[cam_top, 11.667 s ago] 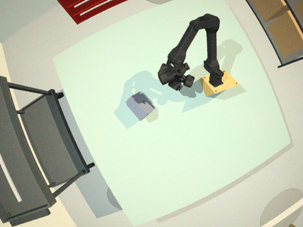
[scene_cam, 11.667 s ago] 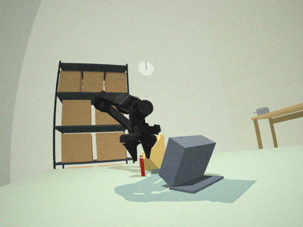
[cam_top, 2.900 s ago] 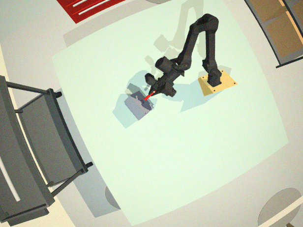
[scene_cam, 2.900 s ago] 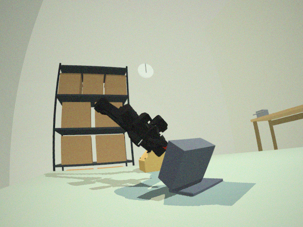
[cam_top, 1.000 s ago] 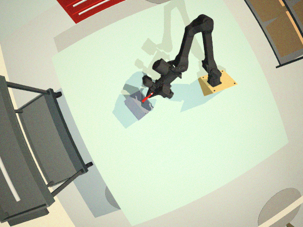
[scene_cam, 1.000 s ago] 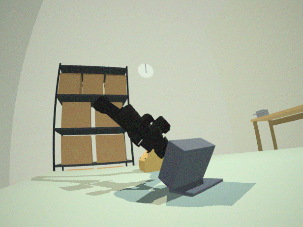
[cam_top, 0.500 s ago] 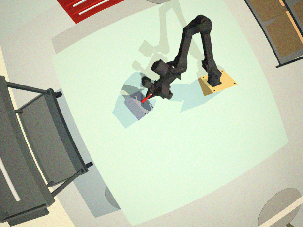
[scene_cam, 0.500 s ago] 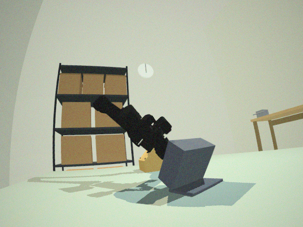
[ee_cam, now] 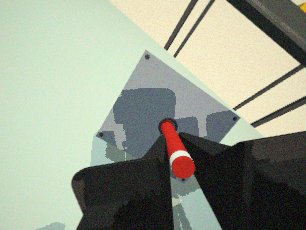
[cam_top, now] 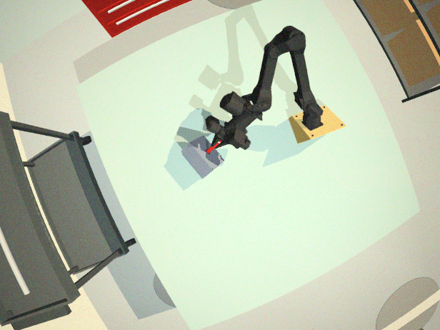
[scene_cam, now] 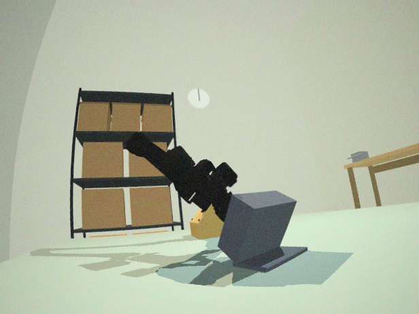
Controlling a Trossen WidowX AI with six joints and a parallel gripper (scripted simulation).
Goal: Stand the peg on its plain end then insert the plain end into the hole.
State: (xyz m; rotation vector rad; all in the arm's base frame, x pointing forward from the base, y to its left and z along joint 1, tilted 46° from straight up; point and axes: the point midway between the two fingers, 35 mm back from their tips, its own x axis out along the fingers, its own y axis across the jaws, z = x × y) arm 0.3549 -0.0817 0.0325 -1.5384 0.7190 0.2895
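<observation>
Right now my gripper tip is 5 cm short of the grey sloped panel, 3 cm above it and 1 cm to the right of it. The rest, counted from my gripper tip: red peg (1 cm behind, 1 cm above).
</observation>
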